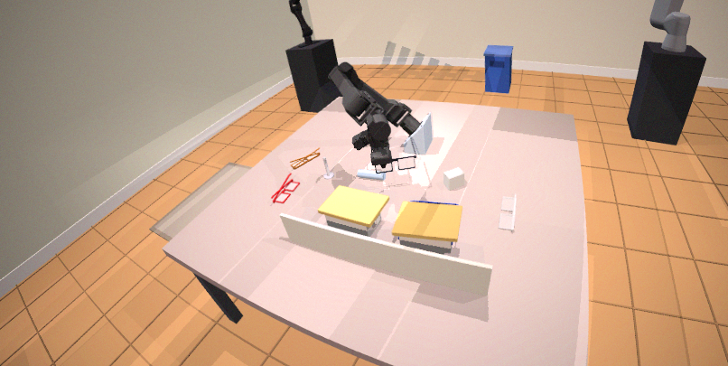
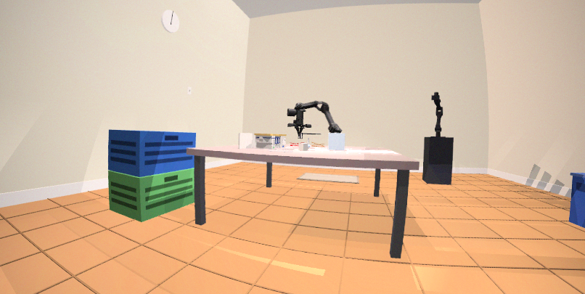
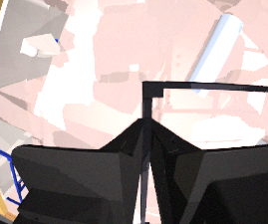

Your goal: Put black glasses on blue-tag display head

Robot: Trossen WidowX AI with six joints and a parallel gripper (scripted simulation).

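Now: gripper tip 5 cm past the pale blue cylinder, 9 cm to the left of it and 8 cm above it. Round my gripper tip: round stand (25 cm to the right, 7 cm below); then white cube (11 cm behind, 20 cm to the left, 7 cm below); then low white wall (30 cm ahead, 13 cm to the left, 4 cm below).
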